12 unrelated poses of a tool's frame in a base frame.
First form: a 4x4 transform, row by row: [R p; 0 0 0 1], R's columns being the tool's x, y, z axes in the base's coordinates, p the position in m. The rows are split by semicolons.
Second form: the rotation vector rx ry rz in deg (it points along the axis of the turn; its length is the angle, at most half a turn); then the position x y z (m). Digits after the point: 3 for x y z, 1 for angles.
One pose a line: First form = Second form
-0.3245, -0.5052, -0.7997, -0.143; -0.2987, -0.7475, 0.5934, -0.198; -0.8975, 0.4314, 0.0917, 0.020; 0, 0, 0, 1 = -99.4, 60.0, 126.8, -0.143, -0.198, 0.020
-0.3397, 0.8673, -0.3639, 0.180; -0.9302, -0.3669, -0.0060, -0.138; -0.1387, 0.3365, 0.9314, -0.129; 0, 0, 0, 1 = 21.0, -13.8, -110.0, 0.180, -0.138, -0.129
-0.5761, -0.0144, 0.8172, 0.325; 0.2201, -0.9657, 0.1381, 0.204; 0.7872, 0.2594, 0.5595, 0.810; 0, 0, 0, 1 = 78.7, 19.5, 152.1, 0.325, 0.204, 0.810
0.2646, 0.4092, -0.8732, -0.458; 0.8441, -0.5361, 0.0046, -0.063; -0.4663, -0.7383, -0.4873, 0.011; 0, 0, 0, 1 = -118.3, -64.8, 69.2, -0.458, -0.063, 0.011
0.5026, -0.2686, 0.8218, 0.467; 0.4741, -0.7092, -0.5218, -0.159; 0.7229, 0.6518, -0.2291, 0.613; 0, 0, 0, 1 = 114.5, 9.6, 72.5, 0.467, -0.159, 0.613
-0.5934, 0.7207, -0.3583, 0.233; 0.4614, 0.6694, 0.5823, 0.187; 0.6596, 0.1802, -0.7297, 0.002; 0, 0, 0, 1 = -52.1, -131.9, -33.6, 0.233, 0.187, 0.002
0.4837, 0.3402, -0.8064, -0.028; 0.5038, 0.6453, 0.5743, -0.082; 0.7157, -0.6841, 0.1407, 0.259; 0, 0, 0, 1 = -52.2, -63.2, 6.8, -0.028, -0.082, 0.259
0.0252, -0.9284, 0.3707, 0.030; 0.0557, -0.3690, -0.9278, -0.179; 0.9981, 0.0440, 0.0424, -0.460; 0, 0, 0, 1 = 83.6, -54.0, 84.6, 0.030, -0.179, -0.460
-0.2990, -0.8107, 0.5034, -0.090; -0.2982, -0.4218, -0.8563, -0.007; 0.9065, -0.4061, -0.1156, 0.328; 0, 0, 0, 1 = 89.0, -79.7, 101.3, -0.090, -0.007, 0.328
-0.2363, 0.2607, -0.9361, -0.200; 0.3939, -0.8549, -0.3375, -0.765; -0.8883, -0.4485, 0.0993, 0.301; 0, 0, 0, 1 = -107.9, -46.5, 129.5, -0.200, -0.765, 0.301
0.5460, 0.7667, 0.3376, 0.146; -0.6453, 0.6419, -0.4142, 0.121; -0.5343, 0.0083, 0.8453, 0.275; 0, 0, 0, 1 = 14.5, 30.0, -48.6, 0.146, 0.121, 0.275
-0.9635, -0.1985, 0.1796, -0.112; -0.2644, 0.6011, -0.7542, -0.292; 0.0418, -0.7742, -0.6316, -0.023; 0, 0, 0, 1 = -22.7, 157.1, -75.1, -0.112, -0.292, -0.023
